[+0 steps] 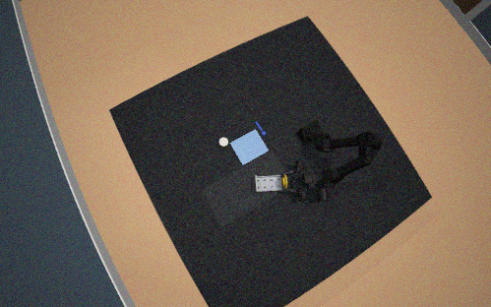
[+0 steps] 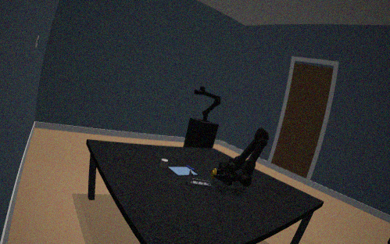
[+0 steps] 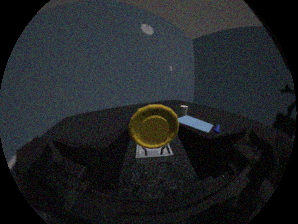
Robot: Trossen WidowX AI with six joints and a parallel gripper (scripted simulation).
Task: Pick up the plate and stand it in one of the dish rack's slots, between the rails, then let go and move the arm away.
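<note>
The dish rack lies 60 mm below my gripper tip, 50 mm ahead of it and 30 mm to the right of it. Also, from my gripper tip: small white cylinder: 320 mm to the right, 110 mm ahead, 60 mm below; then plate: 10 mm behind.
</note>
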